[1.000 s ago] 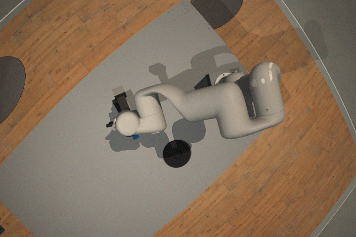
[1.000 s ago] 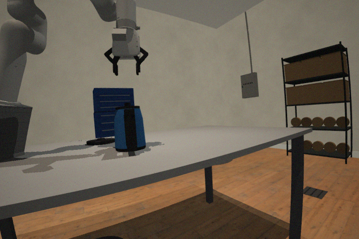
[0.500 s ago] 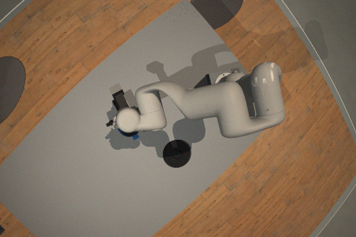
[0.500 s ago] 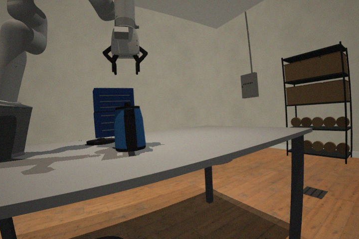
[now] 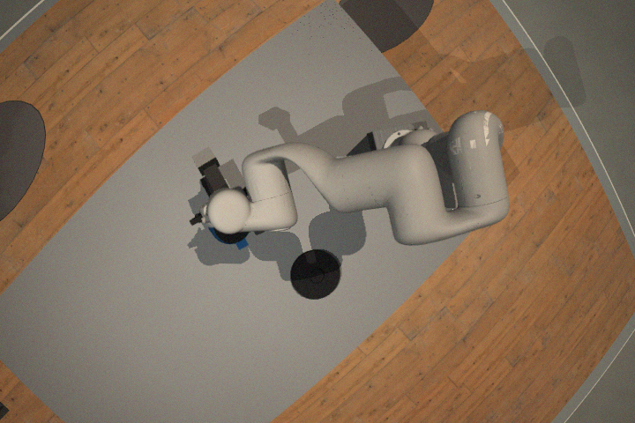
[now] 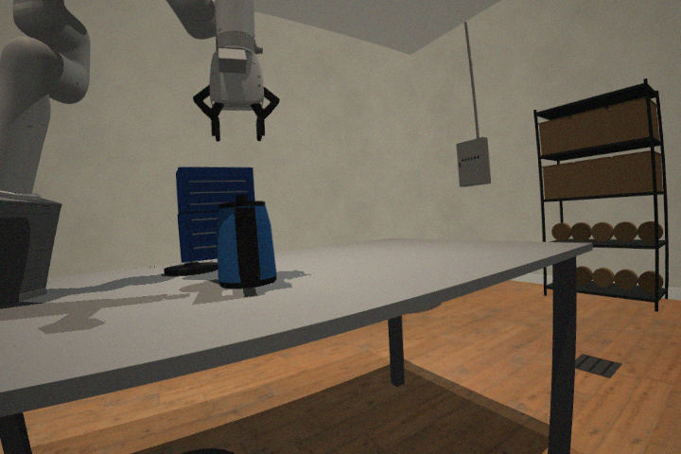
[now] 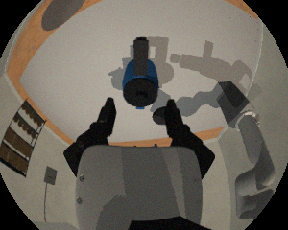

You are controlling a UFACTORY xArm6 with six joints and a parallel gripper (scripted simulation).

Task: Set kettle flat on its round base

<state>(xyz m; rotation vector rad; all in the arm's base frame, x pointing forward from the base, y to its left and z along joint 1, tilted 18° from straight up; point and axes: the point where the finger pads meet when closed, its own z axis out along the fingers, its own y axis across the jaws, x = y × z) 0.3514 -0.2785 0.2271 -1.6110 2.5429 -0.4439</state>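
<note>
Right now the blue kettle is 21 cm below my hand, 3 cm to the left of it and 2 cm ahead of it. Round my hand: round black base: 37 cm to the left, 29 cm below, 2 cm ahead.
</note>
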